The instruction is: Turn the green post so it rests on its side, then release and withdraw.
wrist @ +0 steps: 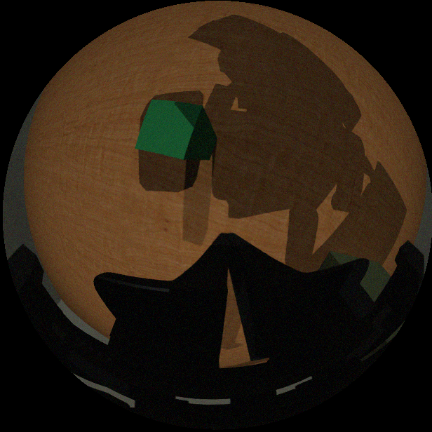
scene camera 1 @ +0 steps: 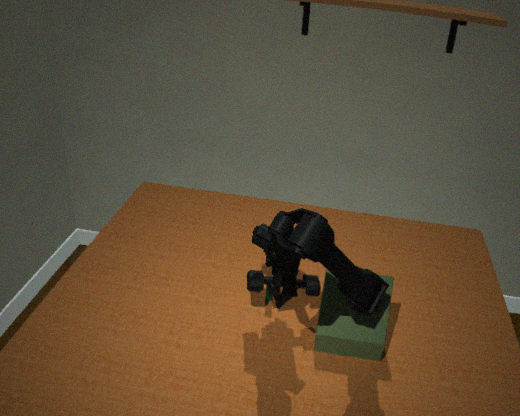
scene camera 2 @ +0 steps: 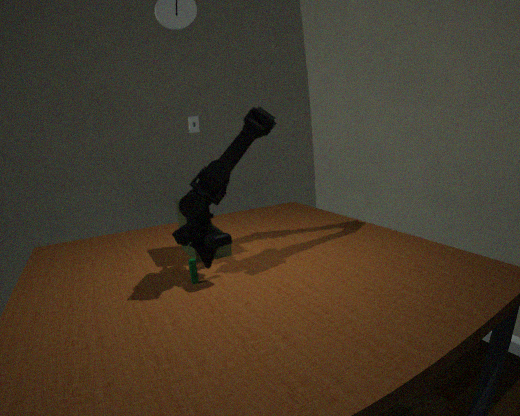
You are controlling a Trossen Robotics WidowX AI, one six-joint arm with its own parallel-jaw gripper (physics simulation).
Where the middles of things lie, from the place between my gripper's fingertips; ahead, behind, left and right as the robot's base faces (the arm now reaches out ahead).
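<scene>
Relative to the green post point(wrist: 180, 129), my gripper is 1 cm below, 3 cm short of it and 5 cm to the left of it.
</scene>
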